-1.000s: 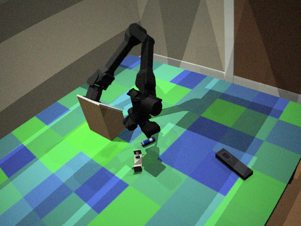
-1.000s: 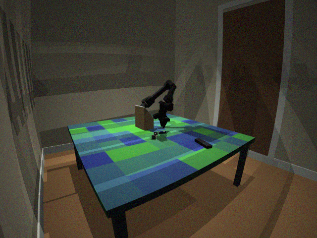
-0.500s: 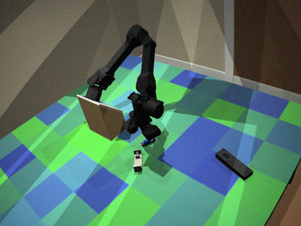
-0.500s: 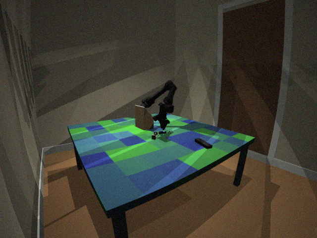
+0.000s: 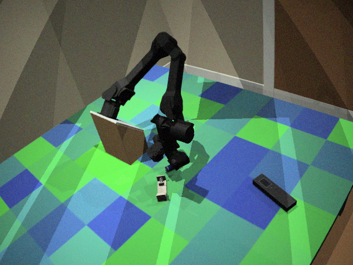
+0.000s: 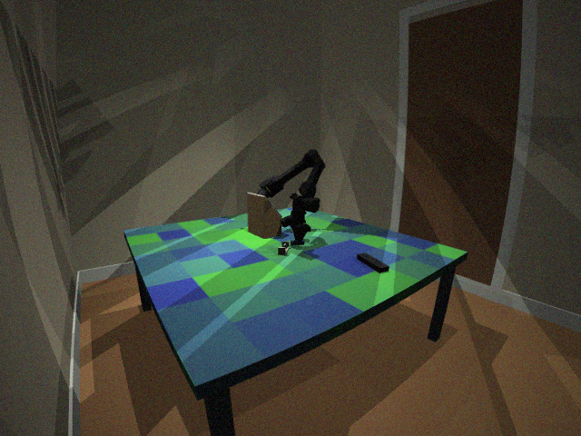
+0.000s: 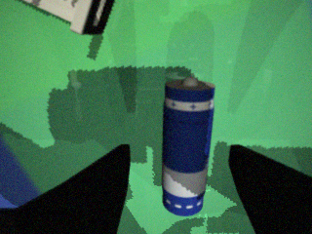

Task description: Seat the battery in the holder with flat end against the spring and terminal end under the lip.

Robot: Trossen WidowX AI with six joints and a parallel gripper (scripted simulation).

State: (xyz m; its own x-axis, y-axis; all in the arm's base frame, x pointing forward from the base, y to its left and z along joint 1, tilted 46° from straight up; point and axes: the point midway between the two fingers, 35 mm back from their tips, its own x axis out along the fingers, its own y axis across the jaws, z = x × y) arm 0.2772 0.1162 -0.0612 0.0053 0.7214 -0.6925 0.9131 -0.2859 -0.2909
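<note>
My gripper tip is now right at the battery. From my gripper tip the other things lie so: black bar: 37 cm ahead, 7 cm to the left.
</note>
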